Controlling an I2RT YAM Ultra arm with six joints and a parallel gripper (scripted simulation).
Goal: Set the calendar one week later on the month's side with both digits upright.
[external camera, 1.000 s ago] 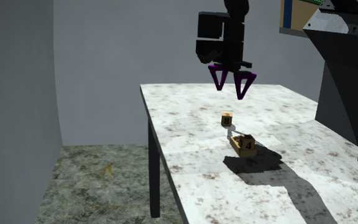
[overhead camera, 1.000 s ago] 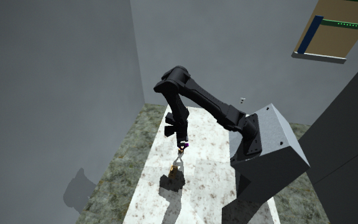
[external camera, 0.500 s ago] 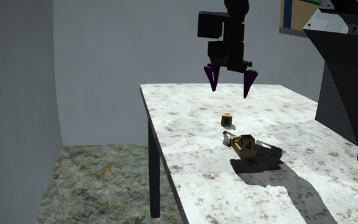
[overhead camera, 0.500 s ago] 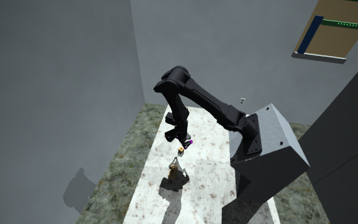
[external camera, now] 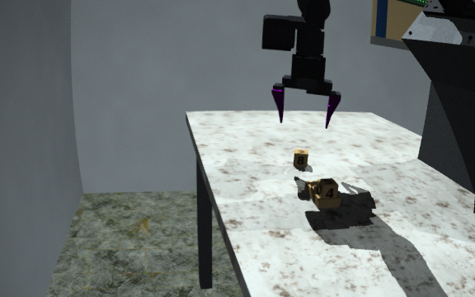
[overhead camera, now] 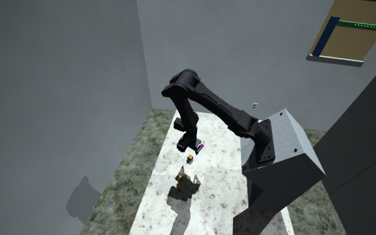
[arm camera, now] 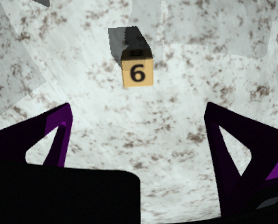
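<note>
Right now my hand is 8 cm above the wooden digit cube.
</note>
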